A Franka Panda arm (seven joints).
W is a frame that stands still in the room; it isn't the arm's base.
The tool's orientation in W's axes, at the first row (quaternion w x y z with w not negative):
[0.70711 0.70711 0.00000 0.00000]
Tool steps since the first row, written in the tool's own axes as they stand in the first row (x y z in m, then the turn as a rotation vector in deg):
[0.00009 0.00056 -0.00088 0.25 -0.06 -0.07]
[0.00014 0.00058 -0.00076 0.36 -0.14 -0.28]
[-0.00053 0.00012 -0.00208 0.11 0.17 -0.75]
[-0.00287 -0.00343 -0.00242 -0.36 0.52 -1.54]
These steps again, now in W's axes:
[0.00009 0.00088 0.00056 0.25 0.07 -0.06]
[0.00014 0.00076 0.00058 0.36 0.28 -0.14]
[-0.00053 0.00208 0.00012 0.11 0.75 0.17]
[-0.00287 0.00242 -0.00343 -0.36 1.54 0.52]

